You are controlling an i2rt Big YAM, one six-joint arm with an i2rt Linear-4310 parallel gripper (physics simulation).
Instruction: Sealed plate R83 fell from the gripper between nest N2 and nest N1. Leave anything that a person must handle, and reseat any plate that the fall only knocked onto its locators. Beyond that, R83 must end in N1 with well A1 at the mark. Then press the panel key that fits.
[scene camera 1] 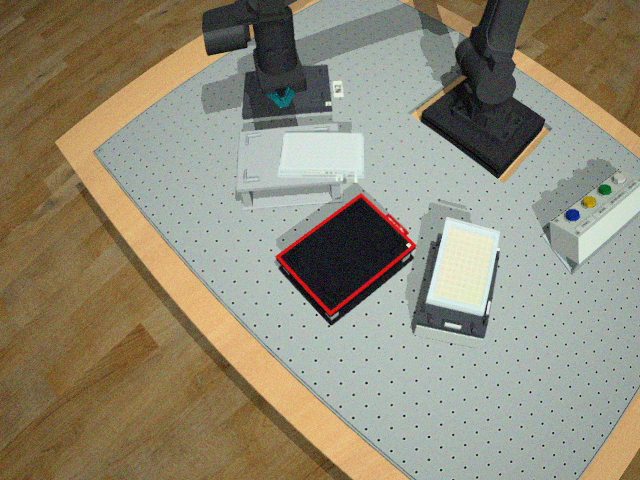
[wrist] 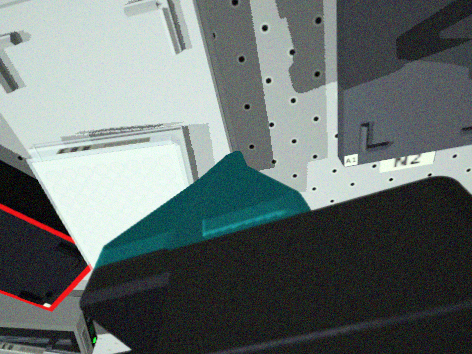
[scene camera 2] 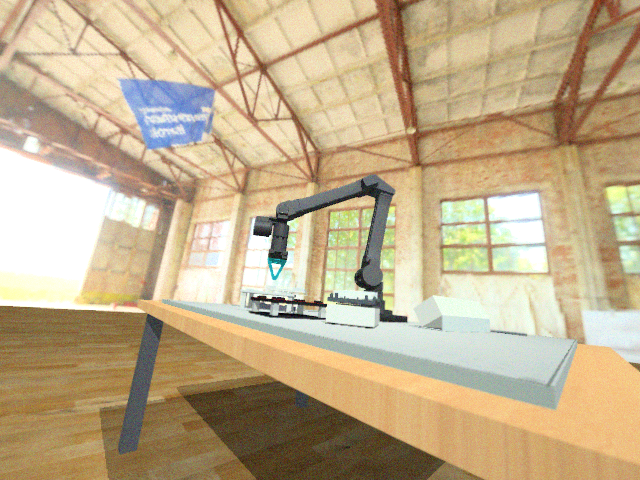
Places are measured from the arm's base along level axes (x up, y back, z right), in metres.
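Pixels of known places: gripper, fingertip midpoint: (scene camera 1: 283, 106) (wrist: 238, 164) (scene camera 2: 274, 280); arm's base, link origin: (scene camera 1: 487, 119).
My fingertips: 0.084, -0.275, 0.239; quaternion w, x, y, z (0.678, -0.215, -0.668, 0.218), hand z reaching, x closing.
Ahead of a thing's pixels: the offset from my fingertips to its top centre, as dx, dy, dz. "pt": to the spot under its first point.
The pale sealed plate {-0.025, -0.017, -0.095} (scene camera 1: 321, 155) (wrist: 115, 192) lies across one side of the grey stand (scene camera 1: 263, 155) (wrist: 100, 90) and overhangs its edge; L-shaped locators show on the stand. Its end label is too small to read now. Dark nest N2 {-0.082, +0.094, +0.098} (scene camera 1: 315, 95) (wrist: 400, 105) has bare locators, a tag A1 at a corner and its label beside it. My gripper (scene camera 1: 282, 105) (scene camera 2: 274, 277) (wrist: 238, 164) is shut and empty, above the N2 side in the first scene view. The key panel {-0.021, +0.230, -0.518} (scene camera 1: 602, 237) (scene camera 2: 460, 316) has blue {-0.030, +0.165, -0.474} (scene camera 1: 572, 214), yellow {-0.030, +0.213, -0.489} (scene camera 1: 589, 202), green {-0.030, +0.261, -0.504} (scene camera 1: 604, 189) and white {-0.030, +0.309, -0.519} (scene camera 1: 619, 177) keys. No N1 label is readable.
A black, red-edged platform {-0.059, -0.110, -0.222} (scene camera 1: 346, 255) (wrist: 25, 260) stands beside the grey stand, with a small white tag at one corner. A yellowish plate {-0.024, -0.033, -0.375} (scene camera 1: 465, 266) sits on a dark nest {pt -0.050, -0.107, -0.405} (scene camera 1: 449, 320) between that platform and the panel. The arm's base (scene camera 1: 480, 124) stands at the back.
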